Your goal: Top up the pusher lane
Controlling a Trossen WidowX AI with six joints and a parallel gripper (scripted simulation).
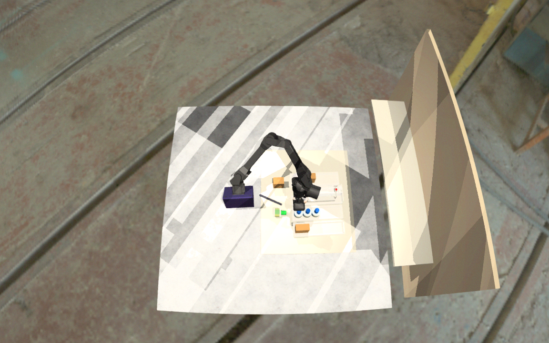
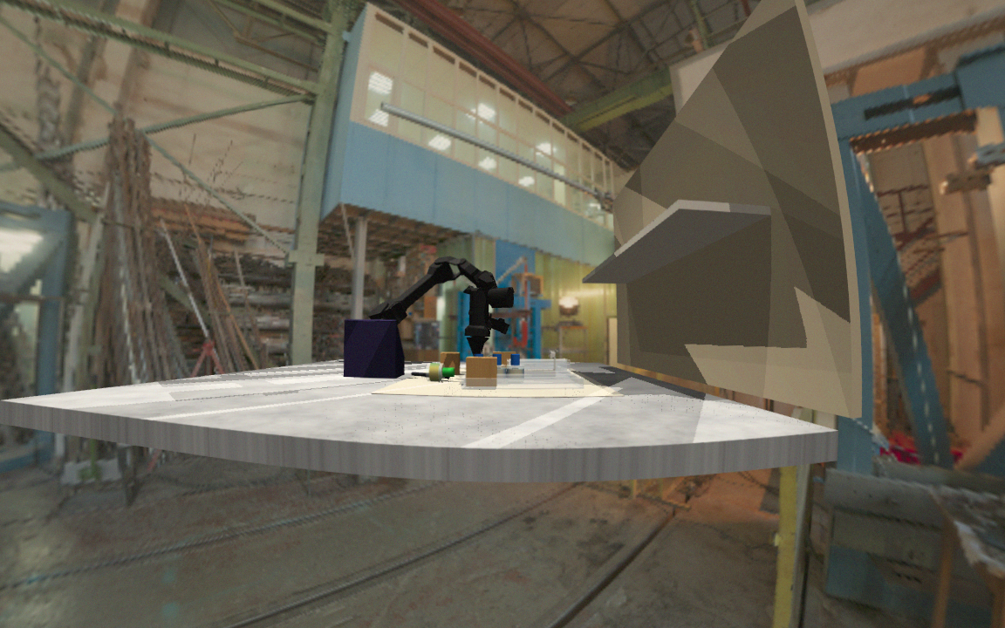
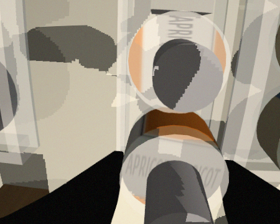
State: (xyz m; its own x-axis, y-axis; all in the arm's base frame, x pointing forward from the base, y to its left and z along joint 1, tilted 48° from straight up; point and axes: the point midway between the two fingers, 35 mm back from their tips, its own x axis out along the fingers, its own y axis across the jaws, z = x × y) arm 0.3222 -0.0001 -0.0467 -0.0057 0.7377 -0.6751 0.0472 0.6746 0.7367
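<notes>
My gripper tip is 15 cm past the dark rod, 2 cm to the right of it and 5 cm above it. From my gripper tip the other things lie so: orange-brown block (9 cm behind, 11 cm to the left, 2 cm below); then lane (15 cm ahead, 2 cm to the left, 3 cm below).
</notes>
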